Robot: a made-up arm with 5 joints. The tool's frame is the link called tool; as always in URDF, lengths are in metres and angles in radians. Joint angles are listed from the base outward.
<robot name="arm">
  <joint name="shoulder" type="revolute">
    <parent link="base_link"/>
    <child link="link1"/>
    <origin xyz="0 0 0.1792" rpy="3.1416 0 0"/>
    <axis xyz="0 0 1"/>
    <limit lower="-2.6" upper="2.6"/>
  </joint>
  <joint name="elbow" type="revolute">
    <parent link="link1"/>
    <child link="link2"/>
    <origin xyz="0.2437 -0.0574 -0.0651" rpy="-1.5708 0 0"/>
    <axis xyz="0 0 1"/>
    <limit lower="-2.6" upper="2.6"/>
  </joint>
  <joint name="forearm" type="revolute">
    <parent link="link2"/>
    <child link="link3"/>
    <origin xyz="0.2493 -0.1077 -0.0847" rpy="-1.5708 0 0"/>
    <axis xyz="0 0 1"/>
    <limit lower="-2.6" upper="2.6"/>
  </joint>
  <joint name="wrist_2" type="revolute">
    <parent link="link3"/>
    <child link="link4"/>
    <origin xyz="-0.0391 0.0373 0.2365" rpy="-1.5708 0 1.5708"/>
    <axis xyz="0 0 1"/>
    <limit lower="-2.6" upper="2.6"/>
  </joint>
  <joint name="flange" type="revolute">
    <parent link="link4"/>
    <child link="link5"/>
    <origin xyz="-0.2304 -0.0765 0.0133" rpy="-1.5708 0 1.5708"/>
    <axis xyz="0 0 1"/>
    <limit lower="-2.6" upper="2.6"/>
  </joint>
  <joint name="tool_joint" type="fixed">
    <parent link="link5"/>
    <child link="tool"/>
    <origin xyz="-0.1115 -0.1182 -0.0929" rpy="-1.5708 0 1.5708"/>
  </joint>
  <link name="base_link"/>
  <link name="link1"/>
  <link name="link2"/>
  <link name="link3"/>
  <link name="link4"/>
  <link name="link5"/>
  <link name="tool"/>
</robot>
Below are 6 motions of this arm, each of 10 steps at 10 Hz.
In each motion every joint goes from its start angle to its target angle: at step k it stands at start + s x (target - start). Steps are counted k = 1, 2, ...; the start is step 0. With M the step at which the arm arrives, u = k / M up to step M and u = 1 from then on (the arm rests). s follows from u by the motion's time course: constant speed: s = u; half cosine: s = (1 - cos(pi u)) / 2; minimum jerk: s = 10 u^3 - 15 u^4 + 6 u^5.
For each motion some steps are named. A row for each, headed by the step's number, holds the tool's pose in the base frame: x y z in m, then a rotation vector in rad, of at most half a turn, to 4 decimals.
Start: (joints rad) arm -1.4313 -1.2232 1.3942 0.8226 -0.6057
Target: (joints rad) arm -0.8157 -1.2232 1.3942 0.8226 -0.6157
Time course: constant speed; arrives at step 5
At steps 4, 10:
4: 0.3208 0.5721 0.2646 -0.7705 0.8278 2.3427
10: 0.3884 0.5286 0.2646 -0.7017 0.8518 2.2336

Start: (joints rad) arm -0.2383 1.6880 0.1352 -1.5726 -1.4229
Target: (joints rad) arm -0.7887 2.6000 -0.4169 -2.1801 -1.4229
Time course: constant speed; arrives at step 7
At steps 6, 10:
6: 0.0368 0.1069 0.4820 -0.2762 -1.3162 2.7377
10: -0.0024 0.1032 0.4693 0.3218 1.4548 -2.6200

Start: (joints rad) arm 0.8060 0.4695 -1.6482 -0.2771 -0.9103
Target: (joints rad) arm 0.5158 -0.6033 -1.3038 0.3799 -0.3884
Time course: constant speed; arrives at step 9
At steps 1, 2, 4, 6, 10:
1: 0.2986 -0.0204 0.5950 1.1675 -0.2055 -1.9221
2: 0.3401 -0.0432 0.6101 1.0366 0.0028 -2.0029
4: 0.4378 -0.0837 0.6115 0.7209 0.4090 -2.0801
6: 0.5434 -0.1072 0.5719 0.3573 0.7840 -2.0396
10: 0.6807 -0.0922 0.4444 -0.2104 1.2552 -1.7650

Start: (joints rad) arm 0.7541 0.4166 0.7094 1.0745 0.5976
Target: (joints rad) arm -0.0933 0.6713 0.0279 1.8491 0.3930
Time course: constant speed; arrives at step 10
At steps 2, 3, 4, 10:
2: 0.1663 0.0171 0.5167 -1.5236 -0.7890 0.1605
3: 0.1673 0.0635 0.5059 -1.5867 -0.8027 0.1316
4: 0.1655 0.1090 0.4950 -1.6444 -0.8156 0.0968
10: 0.1028 0.3516 0.4443 -1.8629 -0.8441 -0.1881

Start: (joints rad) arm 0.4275 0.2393 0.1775 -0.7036 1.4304
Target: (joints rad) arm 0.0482 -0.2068 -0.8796 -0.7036 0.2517
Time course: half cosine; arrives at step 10
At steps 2, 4, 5, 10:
2: 0.3035 -0.0530 0.2885 0.4125 -1.5532 -0.6458
4: 0.2809 0.0118 0.3119 0.4103 -1.2154 -0.7602
5: 0.2729 0.0514 0.3321 0.4141 -1.0061 -0.8244
10: 0.2807 0.1717 0.3998 0.4422 -0.3618 -1.0174

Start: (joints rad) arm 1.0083 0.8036 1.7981 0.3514 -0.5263
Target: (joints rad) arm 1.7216 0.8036 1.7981 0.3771 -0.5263
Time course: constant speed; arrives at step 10
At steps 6, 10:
6: 0.0679 -0.1453 0.7193 -1.2330 0.4323 0.0377
10: 0.0240 -0.1563 0.7177 -1.1716 0.6029 -0.2076

